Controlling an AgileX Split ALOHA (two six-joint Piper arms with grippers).
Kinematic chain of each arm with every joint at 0, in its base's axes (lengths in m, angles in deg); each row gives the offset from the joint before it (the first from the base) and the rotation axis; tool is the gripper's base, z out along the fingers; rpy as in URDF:
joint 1: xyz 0 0 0.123 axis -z
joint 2: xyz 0 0 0 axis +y
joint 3: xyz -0.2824 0 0.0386 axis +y
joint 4: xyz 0.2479 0 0.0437 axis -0.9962 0 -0.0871
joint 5: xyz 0 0 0 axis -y
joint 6: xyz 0.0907 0 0.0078 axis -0.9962 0 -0.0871
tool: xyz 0 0 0 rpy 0 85 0
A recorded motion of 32 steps. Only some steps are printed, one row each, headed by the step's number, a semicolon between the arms.
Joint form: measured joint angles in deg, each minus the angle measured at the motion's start. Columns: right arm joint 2, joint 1, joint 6, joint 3, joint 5, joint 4; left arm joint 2, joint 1, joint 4, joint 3, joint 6, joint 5.
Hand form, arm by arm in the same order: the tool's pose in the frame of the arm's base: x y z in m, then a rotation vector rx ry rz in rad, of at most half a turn. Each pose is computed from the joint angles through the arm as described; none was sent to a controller.
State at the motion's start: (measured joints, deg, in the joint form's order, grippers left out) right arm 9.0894 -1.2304 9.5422 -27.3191 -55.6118 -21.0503; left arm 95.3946 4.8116 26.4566 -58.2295 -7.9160 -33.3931
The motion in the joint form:
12: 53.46 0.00 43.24 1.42 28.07 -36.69; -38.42 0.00 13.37 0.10 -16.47 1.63
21: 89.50 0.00 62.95 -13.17 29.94 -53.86; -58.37 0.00 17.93 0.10 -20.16 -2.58
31: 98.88 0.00 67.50 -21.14 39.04 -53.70; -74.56 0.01 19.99 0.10 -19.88 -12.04
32: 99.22 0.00 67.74 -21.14 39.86 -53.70; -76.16 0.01 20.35 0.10 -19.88 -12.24
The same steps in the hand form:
12: 0.1851 0.0397 0.2170 -0.1771 2.3613 0.5047; 0.2030 -0.0480 0.4011 0.1324 1.9152 -0.5132
21: 0.2885 0.0444 0.1373 -0.1584 2.5737 0.5766; 0.0928 -0.0454 0.4519 0.2563 1.5977 -0.5410
31: 0.3317 0.0323 0.1133 -0.1935 2.5706 0.3508; -0.0061 -0.0467 0.4543 0.4011 1.4330 -0.5809
32: 0.3321 0.0311 0.1112 -0.1924 2.5743 0.3322; -0.0156 -0.0464 0.4541 0.4077 1.4064 -0.5824

